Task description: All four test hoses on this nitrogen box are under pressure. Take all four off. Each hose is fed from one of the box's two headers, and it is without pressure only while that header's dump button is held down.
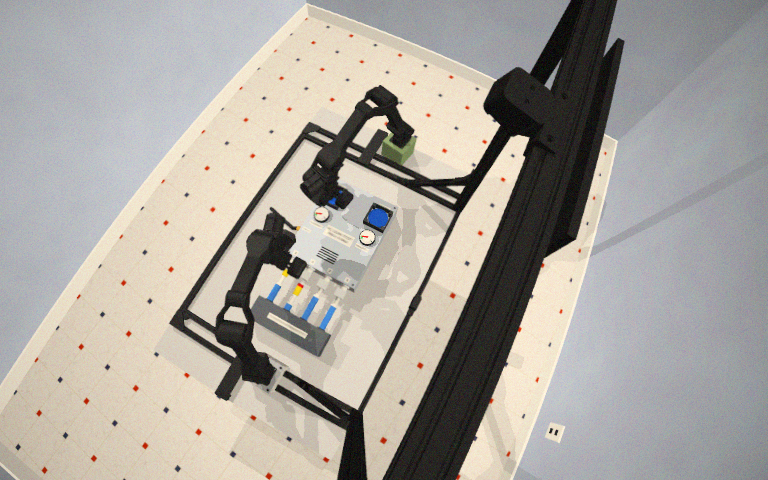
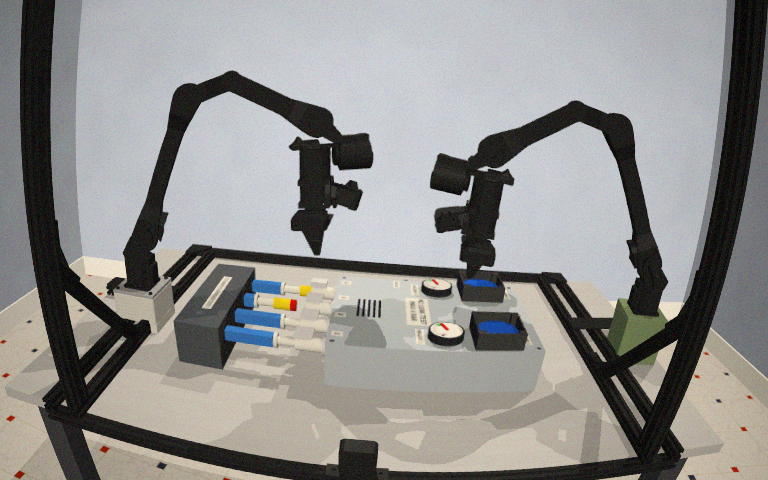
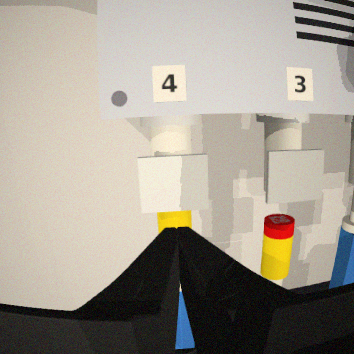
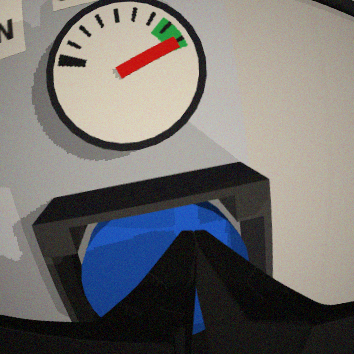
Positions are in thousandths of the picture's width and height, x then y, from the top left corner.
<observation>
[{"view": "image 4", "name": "my right gripper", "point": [544,682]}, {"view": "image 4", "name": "grey nitrogen box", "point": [256,414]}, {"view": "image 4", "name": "blue dump button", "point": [340,713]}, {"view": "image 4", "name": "gauge needle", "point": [436,148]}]
</observation>
